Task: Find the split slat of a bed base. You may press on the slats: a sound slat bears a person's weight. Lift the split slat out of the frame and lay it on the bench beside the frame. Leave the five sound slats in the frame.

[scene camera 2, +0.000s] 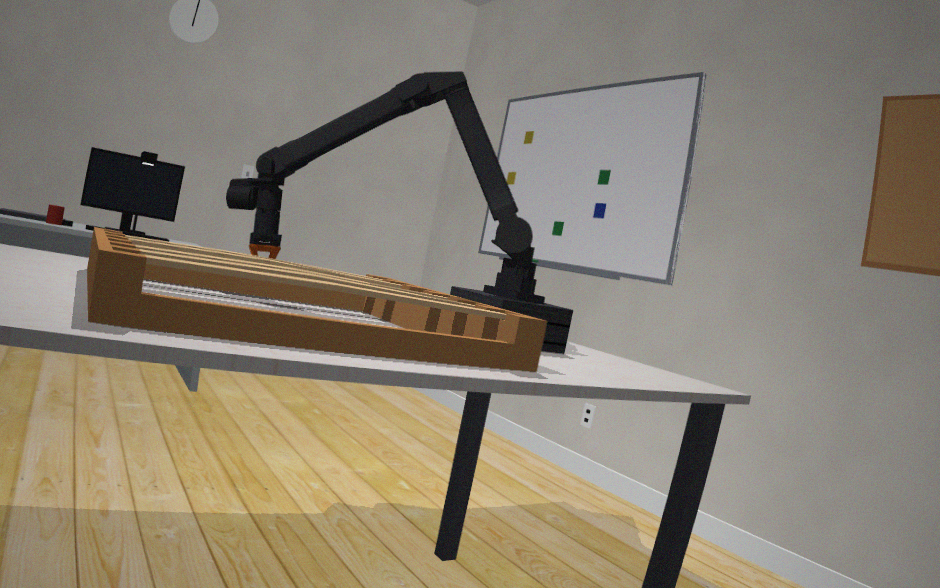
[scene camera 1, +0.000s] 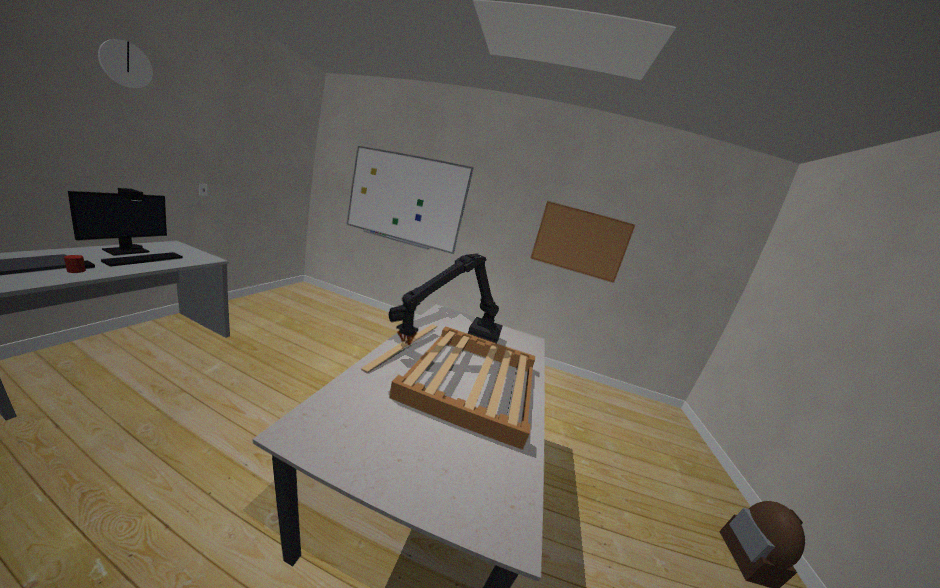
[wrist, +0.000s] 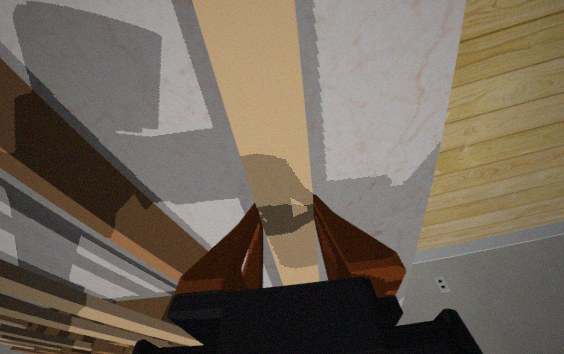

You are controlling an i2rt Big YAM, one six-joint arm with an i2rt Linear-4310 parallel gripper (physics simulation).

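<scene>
A long pale slat [scene camera 1: 383,358] [wrist: 260,75] lies lengthwise beside the bed frame, over the bench top, outside the frame's left side in scene camera 1. My gripper [scene camera 1: 407,341] [scene camera 2: 264,255] [wrist: 285,204] is shut on it near its middle, orange fingers on both long edges. The slat is very low; whether it touches the bench [scene camera 1: 388,457] [scene camera 2: 34,298] [wrist: 380,75] I cannot tell. In scene camera 2 the frame hides it. The brown bed frame [scene camera 1: 457,414] [scene camera 2: 325,343] [wrist: 75,150] holds several slats [scene camera 1: 483,377], with a wider gap between two of them.
The arm's base [scene camera 1: 485,328] [scene camera 2: 526,308] stands at the bench's far end, close to the frame. The bench's long edge and the wooden floor [wrist: 505,100] lie beyond the slat in the wrist view. A desk [scene camera 1: 201,260] with a monitor [scene camera 1: 117,216] stands apart at the left.
</scene>
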